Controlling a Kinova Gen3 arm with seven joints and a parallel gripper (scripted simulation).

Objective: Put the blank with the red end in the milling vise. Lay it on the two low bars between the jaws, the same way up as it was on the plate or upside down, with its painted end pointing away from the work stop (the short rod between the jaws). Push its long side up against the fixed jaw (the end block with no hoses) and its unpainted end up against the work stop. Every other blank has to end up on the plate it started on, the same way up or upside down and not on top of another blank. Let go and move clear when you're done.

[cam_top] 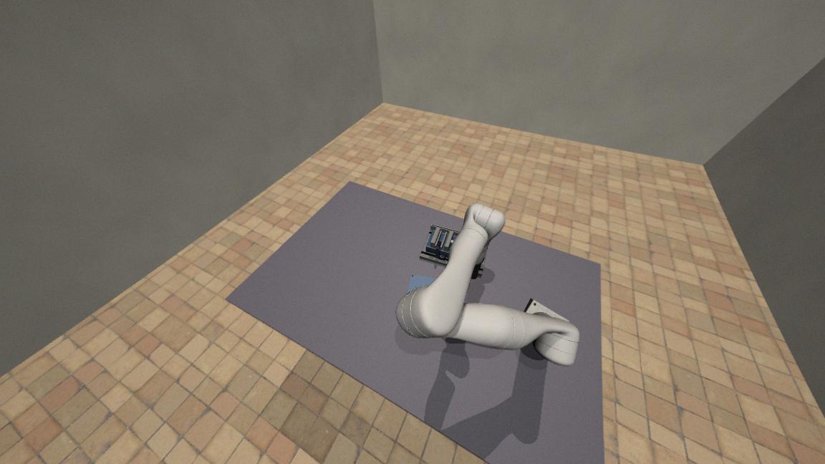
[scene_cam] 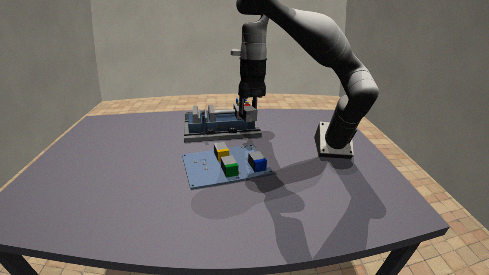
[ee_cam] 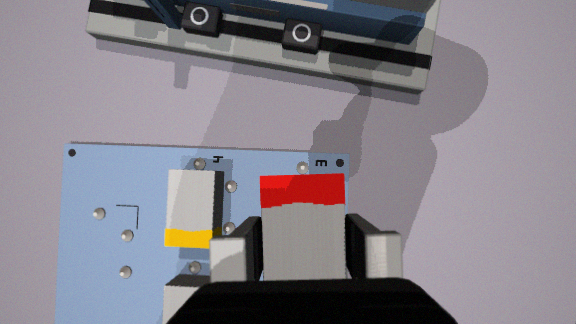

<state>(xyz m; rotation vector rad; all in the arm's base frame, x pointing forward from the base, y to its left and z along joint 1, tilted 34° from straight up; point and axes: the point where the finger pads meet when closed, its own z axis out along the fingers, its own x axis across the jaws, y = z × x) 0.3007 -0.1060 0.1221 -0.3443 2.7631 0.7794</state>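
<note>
My hand is 12 cm short of the sliding jaw, 20 cm to the left of it and 9 cm above it. Also, from my hand: blue-ended blank 2 cm behind, 9 cm to the left, 15 cm below; then yellow-ended blank 9 cm ahead, 2 cm to the left, 15 cm below; then red-ended blank 2 cm below.
</note>
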